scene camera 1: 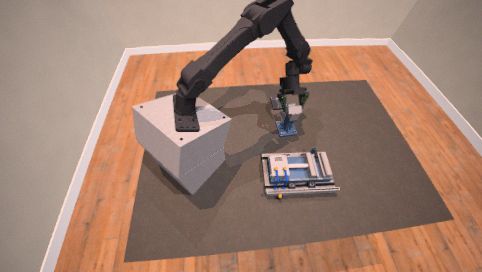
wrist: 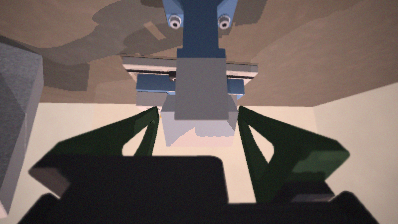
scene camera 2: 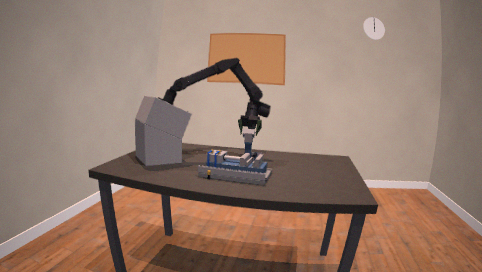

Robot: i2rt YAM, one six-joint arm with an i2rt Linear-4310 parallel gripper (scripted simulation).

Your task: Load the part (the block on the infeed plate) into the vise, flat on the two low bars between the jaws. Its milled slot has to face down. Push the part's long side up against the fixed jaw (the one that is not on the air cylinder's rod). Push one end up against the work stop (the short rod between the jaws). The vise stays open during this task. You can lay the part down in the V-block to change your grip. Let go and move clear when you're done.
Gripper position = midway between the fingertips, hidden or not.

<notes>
In view: the gripper (wrist: 198,111) and a metal block (wrist: 177,133).
</notes>
